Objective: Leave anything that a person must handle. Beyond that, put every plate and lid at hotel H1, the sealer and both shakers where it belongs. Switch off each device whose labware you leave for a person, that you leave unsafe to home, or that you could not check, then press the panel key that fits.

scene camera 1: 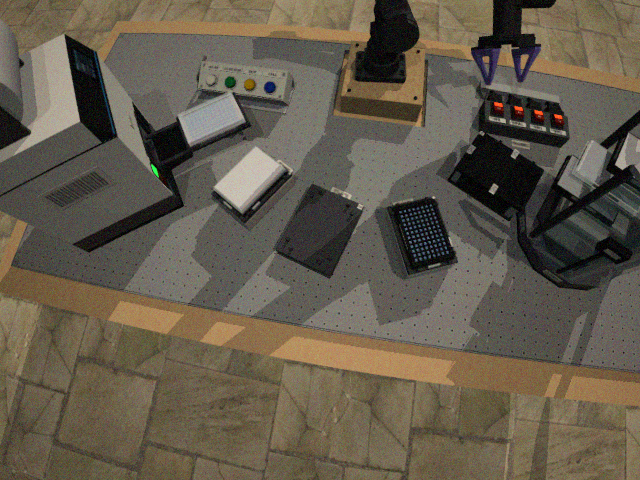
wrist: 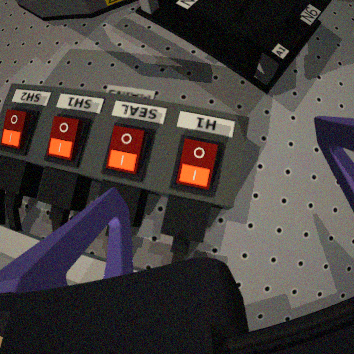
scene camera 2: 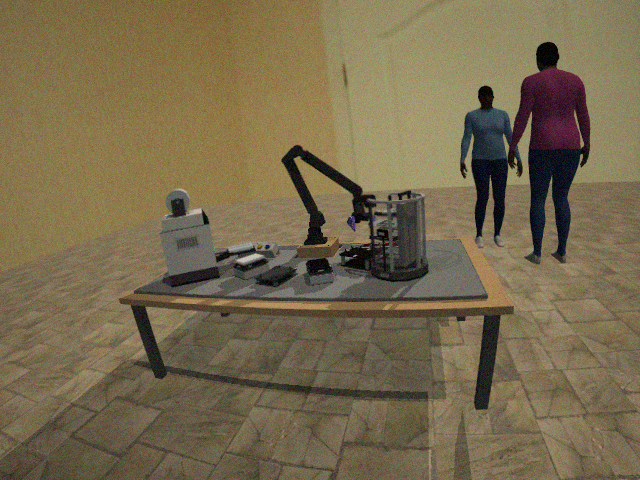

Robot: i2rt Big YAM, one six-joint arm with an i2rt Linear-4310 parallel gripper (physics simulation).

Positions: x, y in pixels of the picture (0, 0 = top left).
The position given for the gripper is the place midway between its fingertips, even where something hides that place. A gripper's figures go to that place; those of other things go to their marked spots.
The gripper (scene camera 1: 504, 83): 0.89 m from the lens. A black plate with blue wells (scene camera 1: 426, 242) is 0.69 m from the lens.
